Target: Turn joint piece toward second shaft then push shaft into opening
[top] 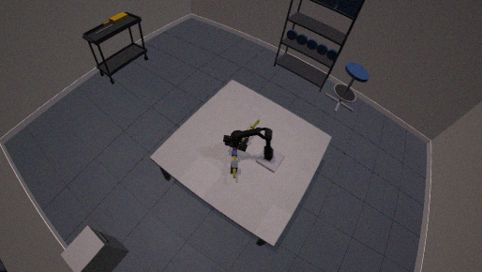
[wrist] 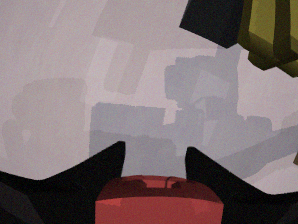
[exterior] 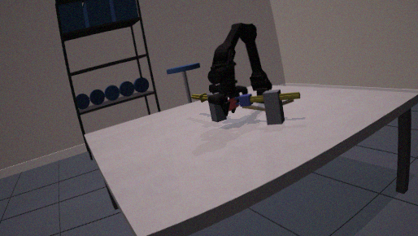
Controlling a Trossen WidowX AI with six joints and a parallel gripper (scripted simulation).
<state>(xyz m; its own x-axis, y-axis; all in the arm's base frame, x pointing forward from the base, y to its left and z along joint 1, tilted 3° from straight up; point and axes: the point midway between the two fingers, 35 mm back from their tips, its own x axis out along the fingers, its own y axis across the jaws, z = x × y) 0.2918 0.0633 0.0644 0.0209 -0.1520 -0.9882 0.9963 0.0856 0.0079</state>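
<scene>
Right now my gripper tip is 20 mm to the right of the red joint piece and 40 mm below it.
</scene>
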